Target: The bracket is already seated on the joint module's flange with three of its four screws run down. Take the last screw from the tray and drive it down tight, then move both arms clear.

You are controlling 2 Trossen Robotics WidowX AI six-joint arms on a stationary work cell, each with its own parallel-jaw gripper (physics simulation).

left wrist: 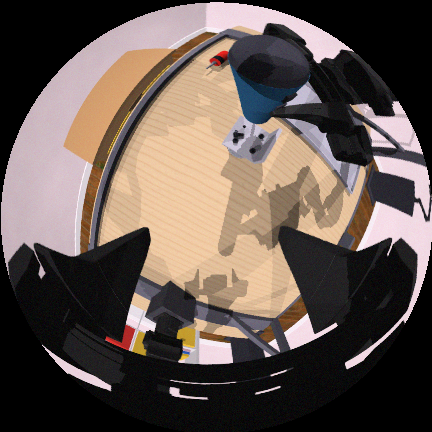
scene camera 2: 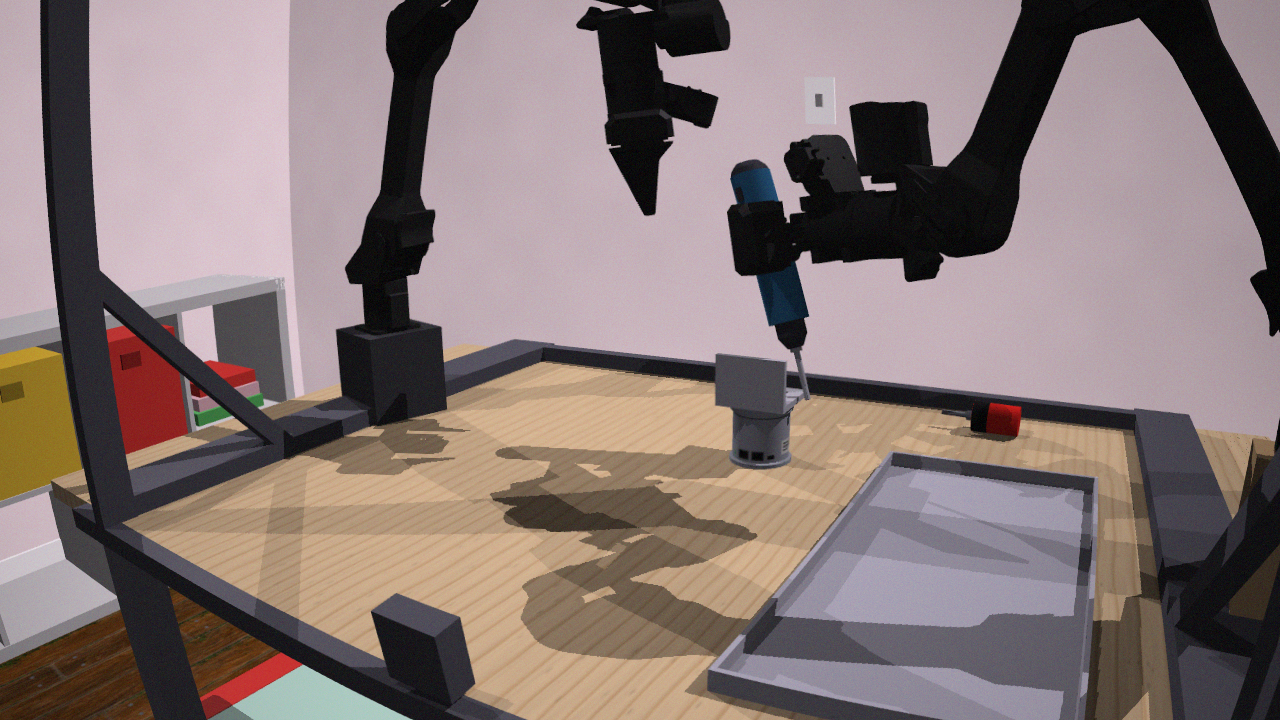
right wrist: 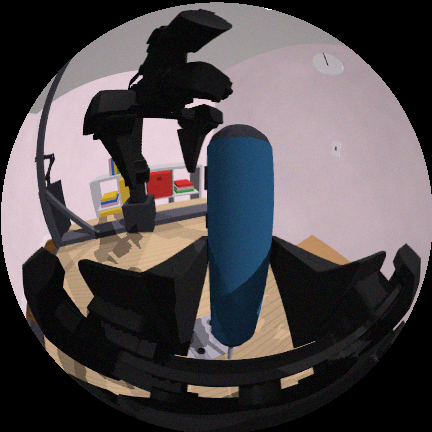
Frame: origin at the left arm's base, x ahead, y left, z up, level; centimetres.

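Seen in the pictures: left gripper, fingertip midpoint: (left wrist: 215,233) (scene camera 2: 648,212) (right wrist: 165,178); right gripper, fingertip midpoint: (left wrist: 256,93) (right wrist: 238,241); left arm's base at its link origin: (left wrist: 167,320) (scene camera 2: 387,327) (right wrist: 137,199).
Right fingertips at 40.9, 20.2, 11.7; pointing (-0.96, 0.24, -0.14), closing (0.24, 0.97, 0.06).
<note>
Offsets run from my right fingertips to a thing's top centre, as dx, dy, dz.
The grey bracket (scene camera 2: 750,383) (left wrist: 256,144) sits on the joint module {+1.9, -2.4, -15.5} (scene camera 2: 760,437). Several dark spots show on the bracket's flat face in the left wrist view; a dark shape {+0.9, -0.8, -14.2} (left wrist: 238,134) near its left corner looks like a raised screw, but its depth is unclear. My right gripper (scene camera 2: 759,238) (right wrist: 238,241) is shut on the blue driver {+1.9, -0.2, +7.5} (scene camera 2: 783,295) (left wrist: 257,100) (right wrist: 240,200). The driver leans, its bit tip close to the bracket's right edge in the scene view; contact is unclear. My left gripper (scene camera 2: 649,211) (left wrist: 215,233) is open and empty, high above the table. No loose screw is discernible in the tray {+29.8, -13.0, -20.3} (scene camera 2: 948,582).
A red and black tool {+16.3, +20.7, -18.5} (scene camera 2: 1006,419) (left wrist: 218,58) lies near the back edge of the table. The tray's raised rim stands right of the module. A dark block {+14.2, -48.3, -16.2} (scene camera 2: 422,649) stands on the front rail. A dark frame post (scene camera 2: 76,223) rises at the left.
</note>
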